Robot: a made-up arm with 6 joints.
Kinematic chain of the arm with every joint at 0, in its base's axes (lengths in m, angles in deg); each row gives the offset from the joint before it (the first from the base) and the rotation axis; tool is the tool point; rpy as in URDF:
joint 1: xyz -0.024 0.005 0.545 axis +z
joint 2: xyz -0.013 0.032 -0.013 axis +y
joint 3: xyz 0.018 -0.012 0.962 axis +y
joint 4: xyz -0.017 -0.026 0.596 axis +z
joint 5: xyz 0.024 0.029 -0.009 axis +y
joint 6: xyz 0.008 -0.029 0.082 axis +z
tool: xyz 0.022 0.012 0.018 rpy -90 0 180
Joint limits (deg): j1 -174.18..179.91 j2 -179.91..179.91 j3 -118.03..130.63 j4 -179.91..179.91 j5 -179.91..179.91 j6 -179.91..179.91
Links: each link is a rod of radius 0.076 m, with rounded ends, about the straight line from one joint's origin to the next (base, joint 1, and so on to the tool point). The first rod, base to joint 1, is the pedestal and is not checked.
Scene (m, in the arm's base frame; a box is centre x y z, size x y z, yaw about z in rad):
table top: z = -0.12
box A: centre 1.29 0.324 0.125 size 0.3 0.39 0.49 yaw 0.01
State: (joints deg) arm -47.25 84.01 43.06 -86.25 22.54 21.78
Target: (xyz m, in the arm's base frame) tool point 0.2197 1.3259 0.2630
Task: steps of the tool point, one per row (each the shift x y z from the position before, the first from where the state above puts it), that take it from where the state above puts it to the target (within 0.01 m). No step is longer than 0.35 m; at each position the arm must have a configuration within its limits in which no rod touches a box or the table.
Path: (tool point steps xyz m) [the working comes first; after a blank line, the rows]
Joints at the target: 82.84 73.52 66.12 -80.71 16.97 24.00
Straight joint move there: touches box A.

1: 0.2250 0.2435 0.0938
2: 0.1559 0.2891 0.0923
3: 0.0782 0.3141 0.0897
4: -0.0023 0.3173 0.0870
5: -0.0791 0.2989 0.0832
6: -0.1013 0.2949 -0.0772
7: -0.1701 0.2621 -0.0776
8: -0.2282 0.2133 -0.0777
9: -0.2721 0.1512 -0.0776
10: -0.2986 0.0805 -0.0772

